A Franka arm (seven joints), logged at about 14 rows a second.
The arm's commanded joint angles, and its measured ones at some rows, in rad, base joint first. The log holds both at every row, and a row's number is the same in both.
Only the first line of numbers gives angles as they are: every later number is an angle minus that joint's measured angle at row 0.
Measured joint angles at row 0: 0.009 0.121 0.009 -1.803 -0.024 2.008 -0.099
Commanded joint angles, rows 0 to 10: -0.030 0.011 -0.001 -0.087 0.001 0.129 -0.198; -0.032 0.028 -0.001 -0.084 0.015 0.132 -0.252; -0.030 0.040 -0.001 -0.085 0.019 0.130 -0.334; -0.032 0.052 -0.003 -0.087 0.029 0.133 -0.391; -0.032 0.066 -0.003 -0.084 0.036 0.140 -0.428; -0.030 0.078 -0.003 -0.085 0.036 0.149 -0.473; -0.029 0.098 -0.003 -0.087 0.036 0.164 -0.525; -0.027 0.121 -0.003 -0.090 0.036 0.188 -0.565; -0.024 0.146 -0.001 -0.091 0.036 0.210 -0.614; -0.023 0.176 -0.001 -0.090 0.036 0.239 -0.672; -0.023 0.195 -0.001 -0.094 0.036 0.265 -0.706
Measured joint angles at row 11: -0.023 0.159 -0.002 -0.082 0.011 0.207 -0.613
